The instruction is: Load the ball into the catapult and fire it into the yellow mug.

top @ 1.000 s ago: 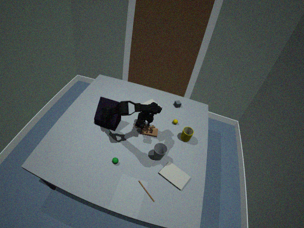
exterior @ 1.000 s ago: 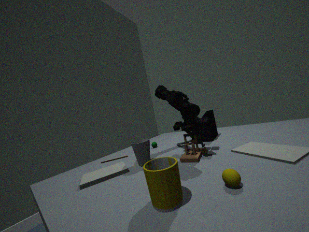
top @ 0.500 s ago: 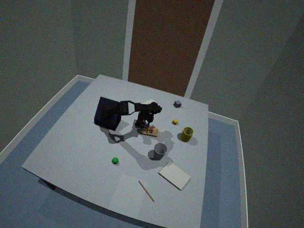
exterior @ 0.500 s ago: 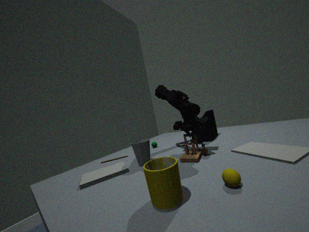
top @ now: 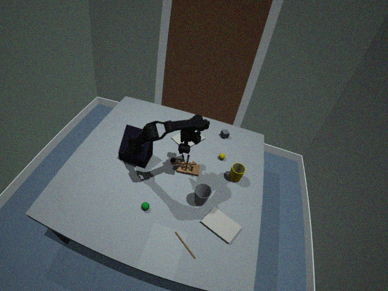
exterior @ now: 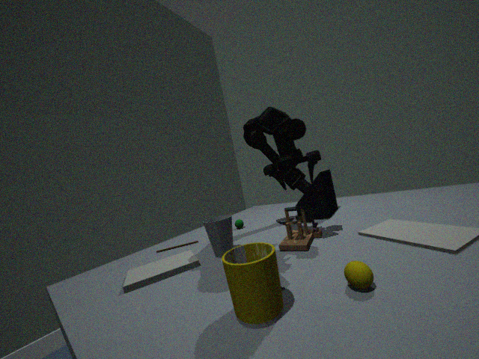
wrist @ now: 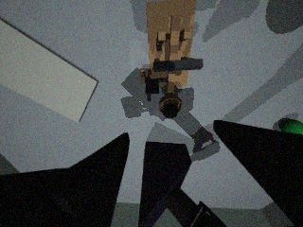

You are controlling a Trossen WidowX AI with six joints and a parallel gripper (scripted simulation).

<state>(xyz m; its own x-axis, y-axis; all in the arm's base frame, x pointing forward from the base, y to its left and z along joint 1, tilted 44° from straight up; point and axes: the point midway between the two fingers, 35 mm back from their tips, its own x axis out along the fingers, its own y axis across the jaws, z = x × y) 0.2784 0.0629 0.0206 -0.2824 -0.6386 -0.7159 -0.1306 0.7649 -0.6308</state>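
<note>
My gripper tip is 110 mm above the dark ball, 40 mm past it and 20 mm to the left of it. The rest, counted from my gripper tip: grey cup 230 mm to the right, 180 mm ahead, 140 mm below; then yellow ball 280 mm ahead, 160 mm to the left, 140 mm below; then wooden catapult 110 mm below, 30 mm ahead.
</note>
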